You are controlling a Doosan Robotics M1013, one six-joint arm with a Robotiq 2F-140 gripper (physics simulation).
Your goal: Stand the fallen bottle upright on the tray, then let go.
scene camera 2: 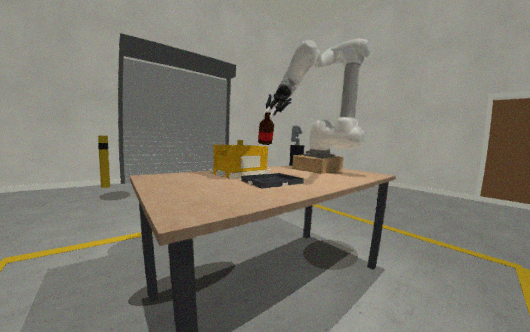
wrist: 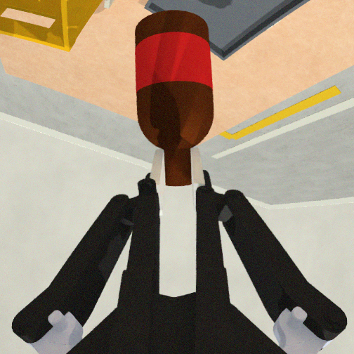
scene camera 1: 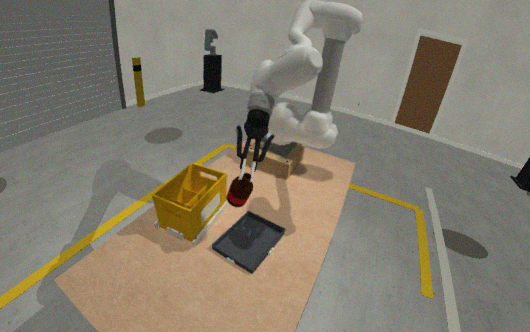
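Pixels of known places: gripper, fingertip midpoint: (scene camera 2: 267,117) (scene camera 1: 245,180); arm's base at its link origin: (scene camera 2: 319,156) (scene camera 1: 278,146).
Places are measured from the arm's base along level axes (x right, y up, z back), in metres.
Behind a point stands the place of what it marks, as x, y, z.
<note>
A dark brown bottle (scene camera 1: 243,186) @(-0.169, 0.192, -0.685) (scene camera 2: 266,124) @(-0.179, 0.174, -0.687) (wrist: 174,107) with a red band hangs in the air, neck up and base down. It looks almost upright in scene camera 2 and leans a little in scene camera 1. My gripper (scene camera 1: 247,175) @(-0.170, 0.209, -0.676) (scene camera 2: 270,111) @(-0.170, 0.209, -0.676) (wrist: 177,160) is shut on its neck, with the fingers coming down at a slant. The dark grey tray (scene camera 1: 270,237) @(-0.248, -0.105, -0.582) (scene camera 2: 274,181) @(-0.275, -0.084, -0.706) (wrist: 255,22) lies flat on the table, lower than the bottle and apart from it. A shadow falls on the tray.
A yellow crate (scene camera 1: 175,215) @(0.070, 0.006, -0.783) (scene camera 2: 228,159) @(0.024, -0.010, -0.778) (wrist: 60,25) with inner dividers stands beside the tray, near and below the bottle. A wooden block (scene camera 1: 274,164) @(-0.047, -0.040, -0.145) (scene camera 2: 316,164) @(-0.084, -0.051, -0.145) under the arm's base stands at the back of the table (scene camera 1: 200,285) @(-0.146, -0.110, -0.912) (scene camera 2: 200,205) @(-0.356, -0.110, -1.076).
</note>
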